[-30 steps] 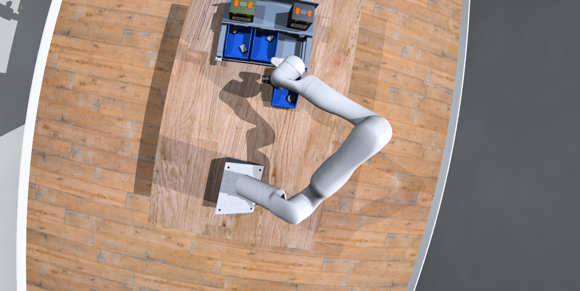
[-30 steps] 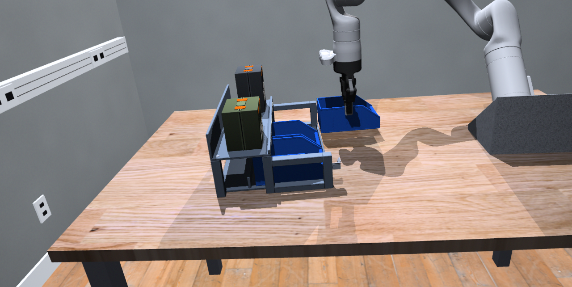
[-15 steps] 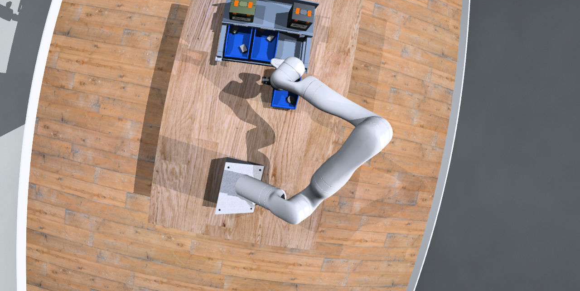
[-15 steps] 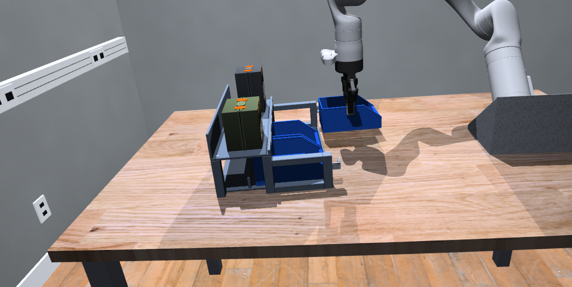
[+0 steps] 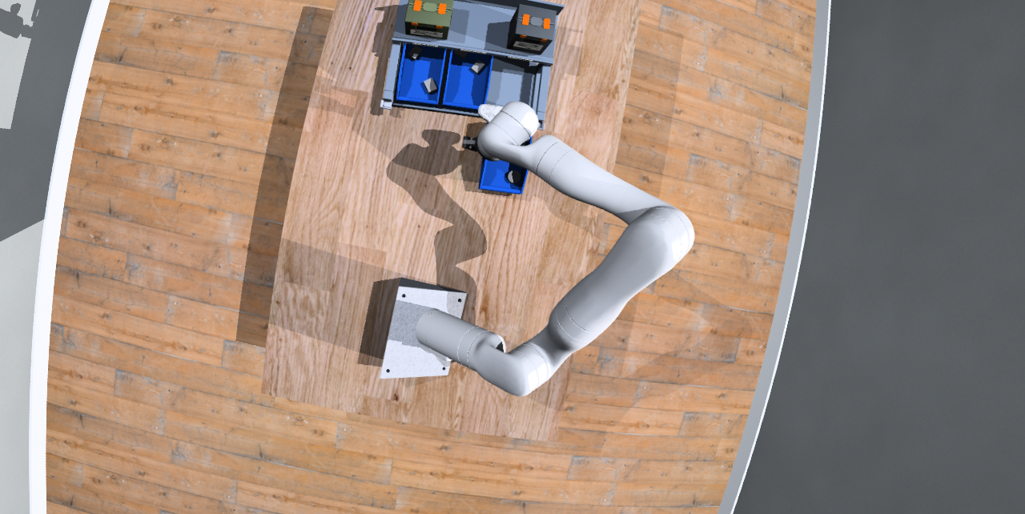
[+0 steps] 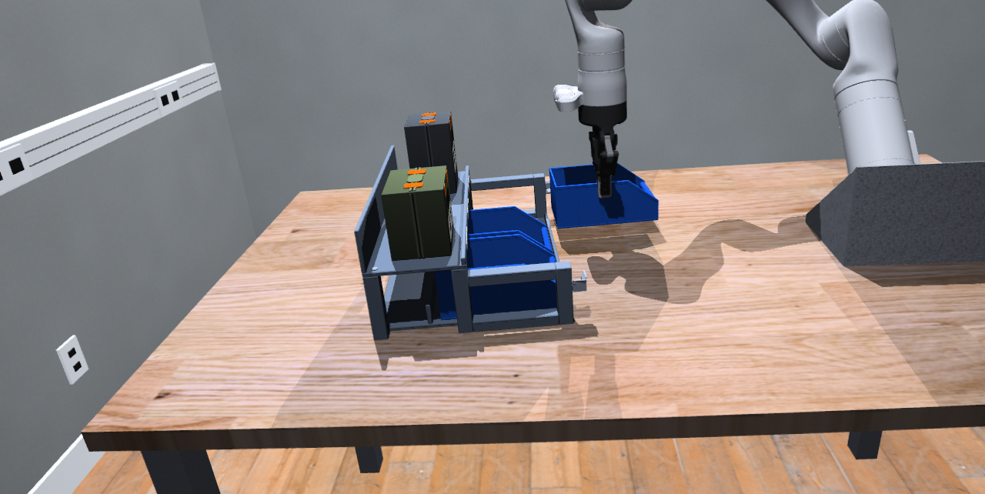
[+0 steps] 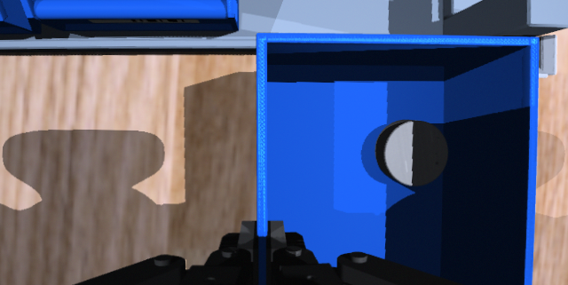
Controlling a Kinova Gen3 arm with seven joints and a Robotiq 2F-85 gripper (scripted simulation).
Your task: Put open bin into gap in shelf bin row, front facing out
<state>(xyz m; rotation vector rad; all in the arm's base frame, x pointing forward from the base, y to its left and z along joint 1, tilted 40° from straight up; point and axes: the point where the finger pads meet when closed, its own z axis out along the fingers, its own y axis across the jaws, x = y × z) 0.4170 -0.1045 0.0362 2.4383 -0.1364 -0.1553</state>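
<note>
Now: the round grey part 30 mm ahead of my hand, 80 mm to the right of it and 60 mm below it. Also, from my hand: green box (290 mm ahead, 160 mm to the left, 50 mm above); dark box (270 mm ahead, 70 mm to the right, 60 mm above); shelf (220 mm ahead, 50 mm to the left, 30 mm below).
</note>
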